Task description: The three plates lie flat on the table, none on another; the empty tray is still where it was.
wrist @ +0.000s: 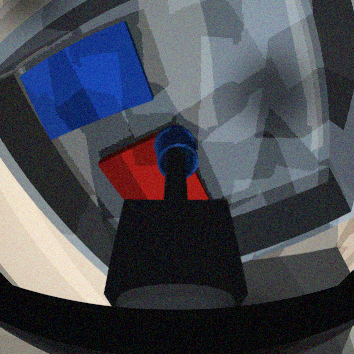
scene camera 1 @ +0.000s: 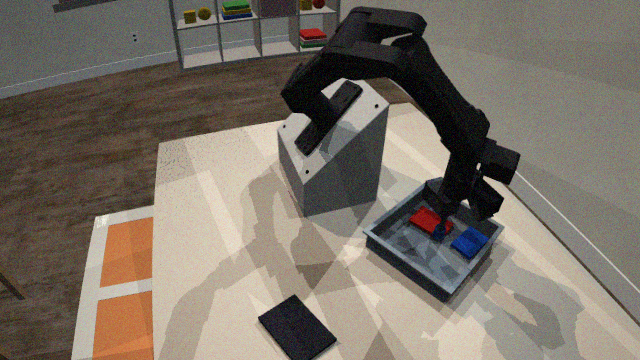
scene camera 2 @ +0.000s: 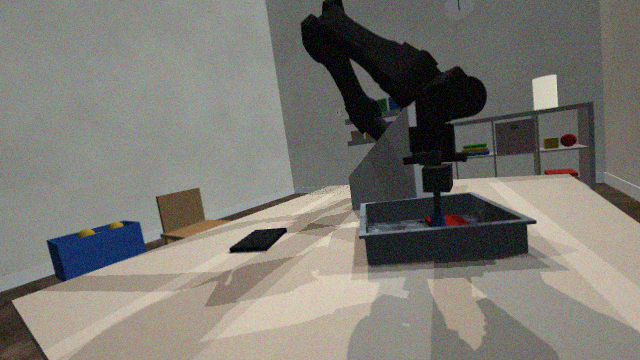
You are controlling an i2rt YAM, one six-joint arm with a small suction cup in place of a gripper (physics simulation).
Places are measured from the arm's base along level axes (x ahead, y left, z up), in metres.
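Pixels of known places: hand, its tool point: [wrist: 175, 138] [scene camera 1: 437, 237]; arm's base, origin of its link: [scene camera 1: 329, 117] [scene camera 2: 390, 139].
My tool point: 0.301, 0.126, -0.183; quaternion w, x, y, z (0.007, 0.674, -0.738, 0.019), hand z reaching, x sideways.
For each thing: its middle in the pictures, then the offset to it from my tool point, as dx, dy, dz.
- grey tray, middle of its body: [wrist: 203, 139] [scene camera 2: 427, 222] [scene camera 1: 435, 236] +0.007, -0.018, +0.020
- red plate, middle of its body: [wrist: 161, 188] [scene camera 2: 447, 223] [scene camera 1: 431, 222] -0.043, +0.016, +0.003
- blue plate, middle of its body: [wrist: 81, 82] [scene camera 1: 470, 242] +0.052, +0.059, +0.003
- black plate, middle of its body: [scene camera 1: 296, 329] [scene camera 2: 260, 239] +0.057, -0.376, +0.000
A grey tray [scene camera 1: 413, 270] [scene camera 2: 447, 246] [wrist: 35, 140] stands at the right of the table. A red plate [scene camera 1: 423, 218] [scene camera 2: 458, 219] [wrist: 140, 177] and a blue plate [scene camera 1: 468, 241] [wrist: 88, 77] lie apart inside it; the tray wall hides the blue one in scene camera 2. My suction cup [scene camera 1: 439, 233] [scene camera 2: 437, 219] [wrist: 175, 152] is down in the tray, pressed on the corner of the red plate, which stays low on the tray floor. A black plate [scene camera 1: 296, 328] [scene camera 2: 258, 239] lies flat on the table at the front, far from the tray.
The grey wedge-shaped arm base [scene camera 1: 340, 165] [scene camera 2: 380, 174] stands just behind the tray. An orange mat [scene camera 1: 125, 255] lies on the floor left of the table. A shelf unit [scene camera 1: 175, 36] [scene camera 2: 586, 143], a blue bin [scene camera 2: 96, 253] and a chair [scene camera 2: 181, 210] stand off the table.
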